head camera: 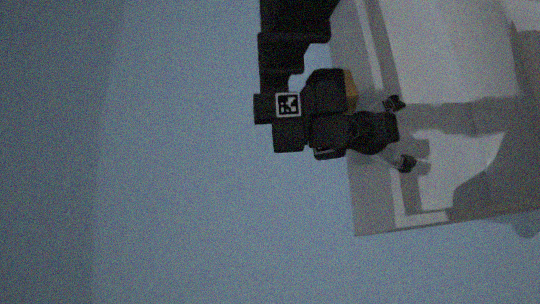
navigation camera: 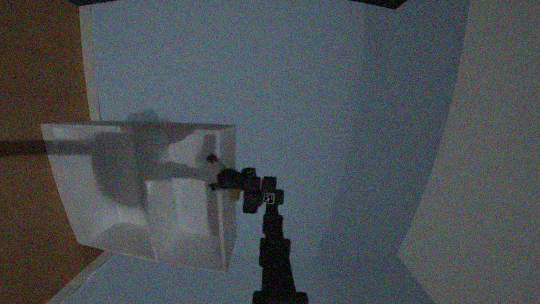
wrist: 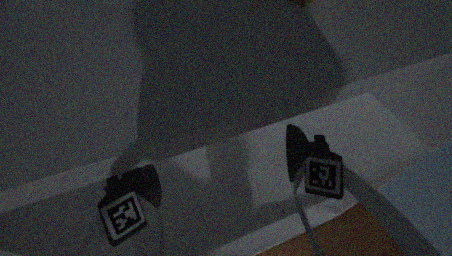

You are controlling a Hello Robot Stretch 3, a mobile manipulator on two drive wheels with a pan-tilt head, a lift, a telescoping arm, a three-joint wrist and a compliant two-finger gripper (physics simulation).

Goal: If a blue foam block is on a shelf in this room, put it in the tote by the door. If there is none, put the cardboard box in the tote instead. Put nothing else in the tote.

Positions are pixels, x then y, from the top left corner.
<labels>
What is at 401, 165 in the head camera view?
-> My gripper.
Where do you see a white shelf unit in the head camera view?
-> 412, 56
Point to my gripper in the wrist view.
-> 214, 157
</labels>
